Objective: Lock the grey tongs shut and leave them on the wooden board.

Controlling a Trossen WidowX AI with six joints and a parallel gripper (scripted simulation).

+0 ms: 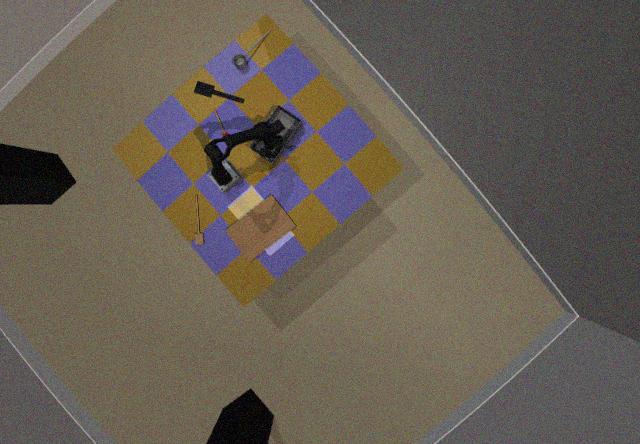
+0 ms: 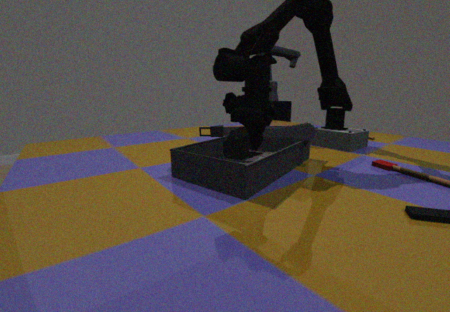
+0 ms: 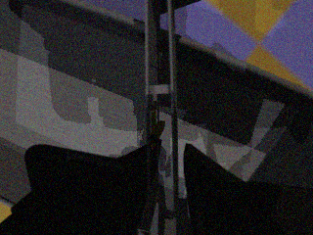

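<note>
The wooden board is 37 cm behind my gripper tip, 34 cm to the right of it and 2 cm below it. Round my gripper tip: roasting tin (5 cm ahead, 4 cm to the left); then black spatula (49 cm to the left, 8 cm behind, 2 cm below).
</note>
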